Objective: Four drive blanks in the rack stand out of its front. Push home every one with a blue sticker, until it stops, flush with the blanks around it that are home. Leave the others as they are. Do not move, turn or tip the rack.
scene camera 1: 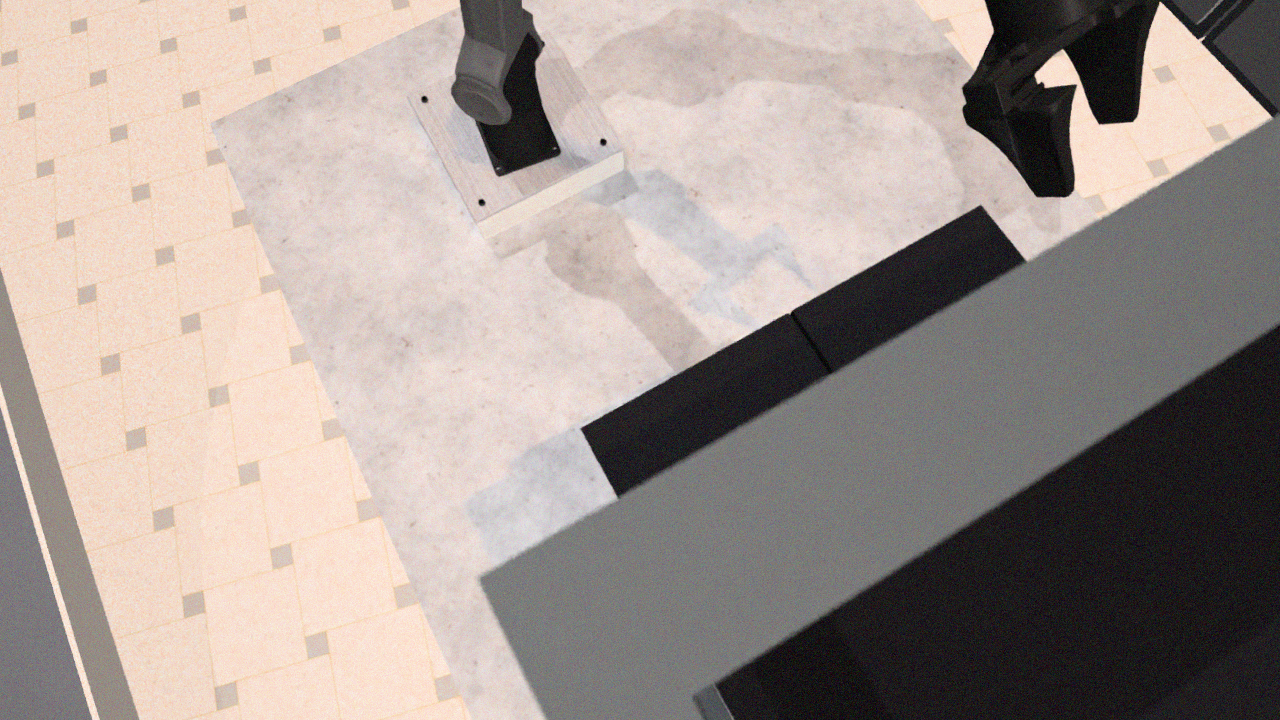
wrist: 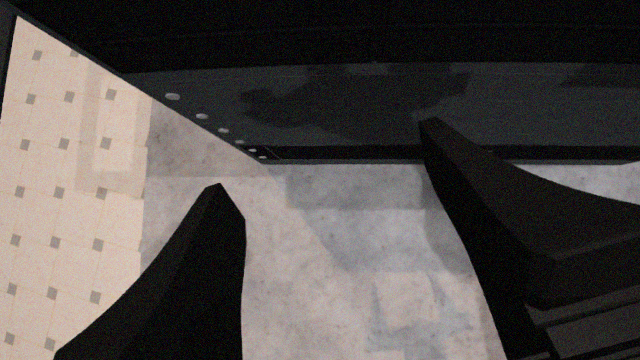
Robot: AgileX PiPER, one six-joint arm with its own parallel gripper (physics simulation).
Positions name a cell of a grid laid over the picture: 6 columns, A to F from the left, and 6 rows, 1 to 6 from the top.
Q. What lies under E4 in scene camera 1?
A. A rack.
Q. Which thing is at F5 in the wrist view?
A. The gripper.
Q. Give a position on a rack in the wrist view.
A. C2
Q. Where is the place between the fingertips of the gripper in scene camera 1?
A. F2
